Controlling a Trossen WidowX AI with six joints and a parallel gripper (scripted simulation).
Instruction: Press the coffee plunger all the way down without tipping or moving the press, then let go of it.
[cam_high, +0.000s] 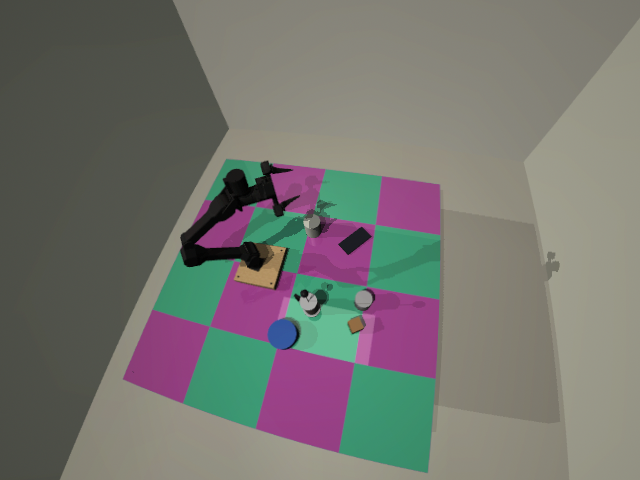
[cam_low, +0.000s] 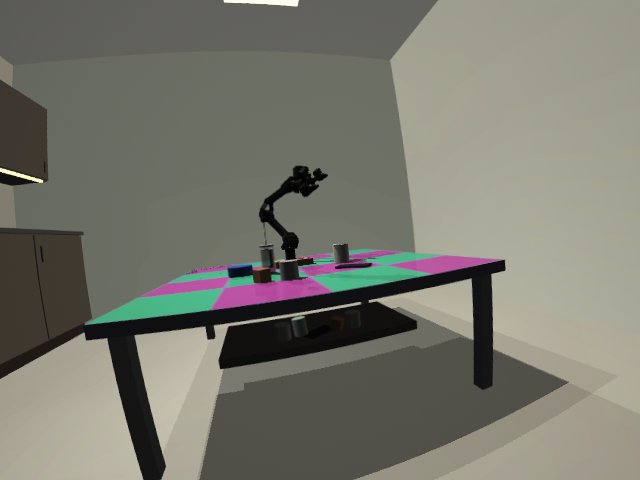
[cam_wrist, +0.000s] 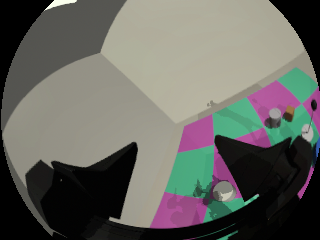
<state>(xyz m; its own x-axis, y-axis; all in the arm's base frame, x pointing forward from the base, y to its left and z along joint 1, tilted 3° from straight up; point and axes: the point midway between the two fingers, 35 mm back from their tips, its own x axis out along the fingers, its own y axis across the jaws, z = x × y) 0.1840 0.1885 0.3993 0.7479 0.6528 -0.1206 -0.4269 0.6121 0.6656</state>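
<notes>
My gripper tip is 12 cm short of the coffee press, 31 cm to the left of it and 31 cm above it. From my gripper tip the other things lie so: white-topped cylinder 5 cm to the left, 39 cm below; blue disc 7 cm ahead, 46 cm to the right, 41 cm below.
</notes>
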